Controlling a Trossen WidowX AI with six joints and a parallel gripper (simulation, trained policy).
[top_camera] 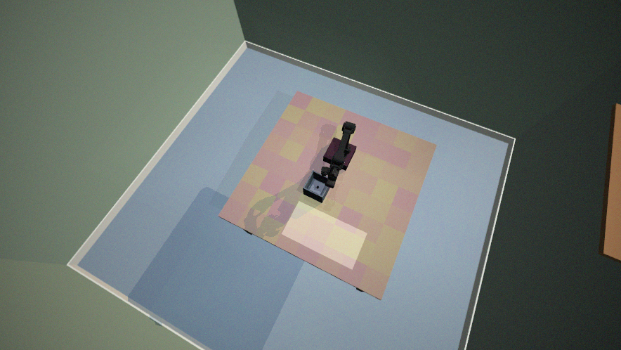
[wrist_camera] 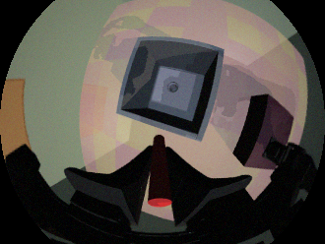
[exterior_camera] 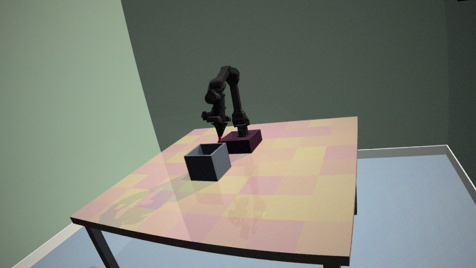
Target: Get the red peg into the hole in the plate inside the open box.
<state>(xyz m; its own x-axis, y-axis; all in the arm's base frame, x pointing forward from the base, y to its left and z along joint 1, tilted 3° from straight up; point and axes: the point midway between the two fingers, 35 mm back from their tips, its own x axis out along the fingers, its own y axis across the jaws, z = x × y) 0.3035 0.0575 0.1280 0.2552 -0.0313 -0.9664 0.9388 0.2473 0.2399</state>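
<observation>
My gripper tip is now 14 cm above the plate, 8 cm to the left of it and 3 cm short of it. From my gripper tip the other things lie so: red peg: 2 cm above, 1 cm behind.
</observation>
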